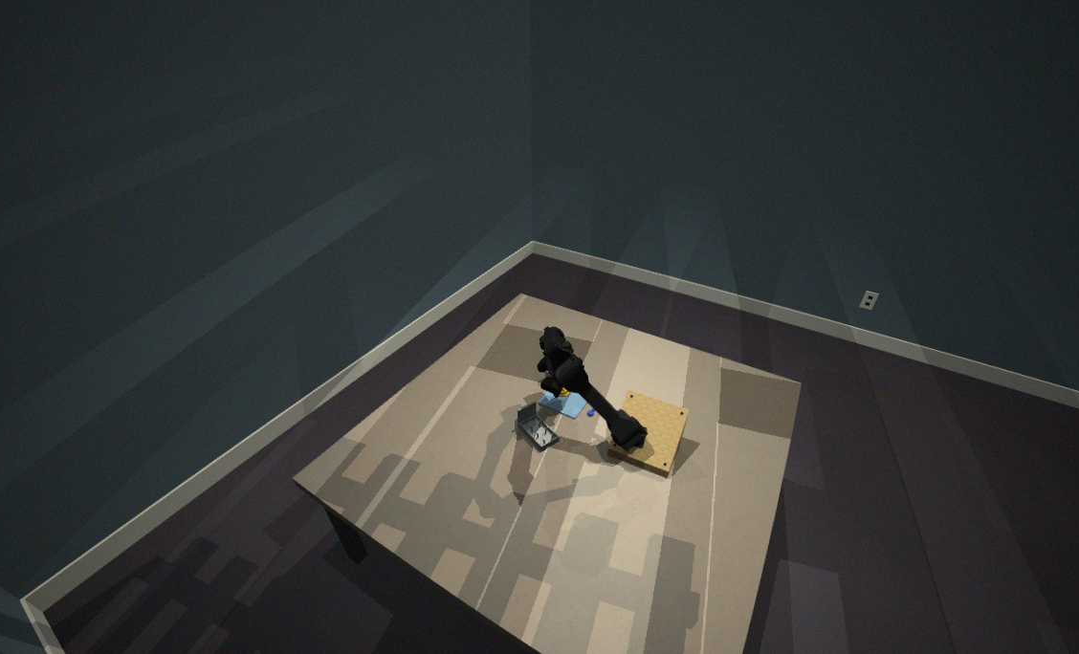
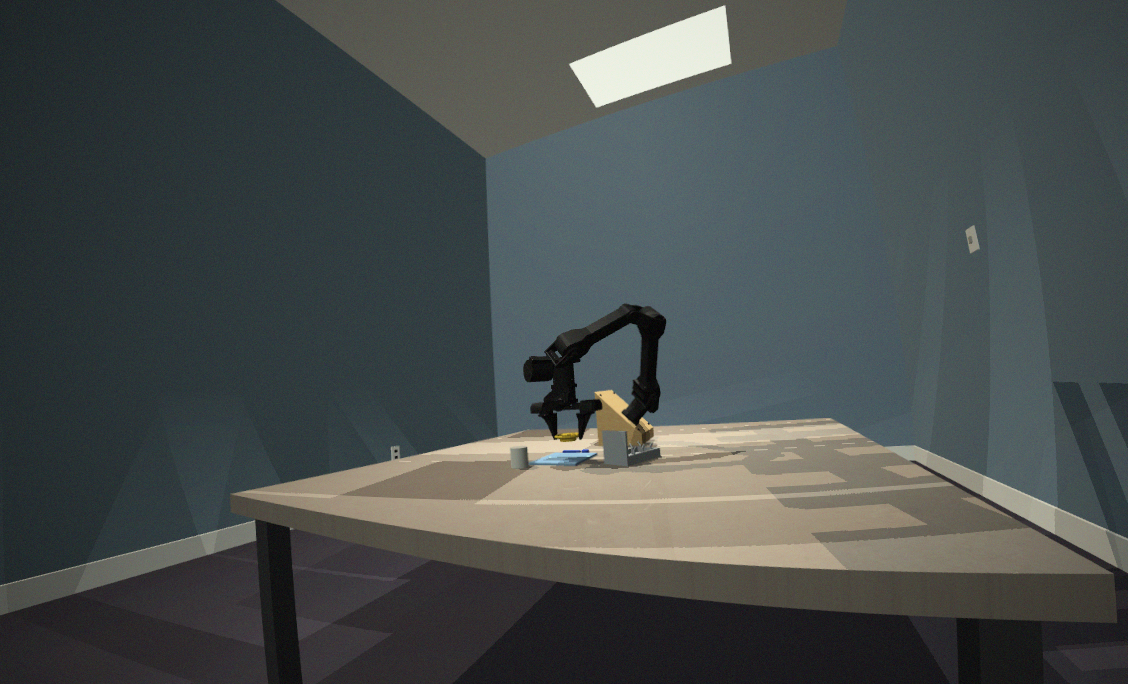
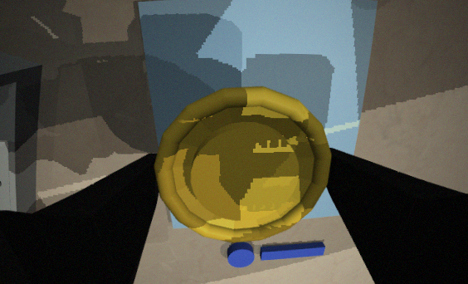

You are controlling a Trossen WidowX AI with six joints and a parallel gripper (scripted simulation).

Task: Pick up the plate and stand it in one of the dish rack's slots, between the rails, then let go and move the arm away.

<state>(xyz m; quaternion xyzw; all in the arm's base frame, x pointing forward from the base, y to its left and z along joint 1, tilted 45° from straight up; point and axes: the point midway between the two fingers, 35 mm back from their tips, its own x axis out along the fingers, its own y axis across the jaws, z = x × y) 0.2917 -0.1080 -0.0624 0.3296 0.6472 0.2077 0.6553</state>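
Now: the grey dish rack 17 cm to the left of my gripper tip, 3 cm below it and 1 cm ahead of it. The rest, counted from my gripper tip: white cup (10 cm to the right, 8 cm ahead, 3 cm below); then blue spoon (12 cm behind, 5 cm below, 1 cm to the right); then yellow plate (1 cm above).
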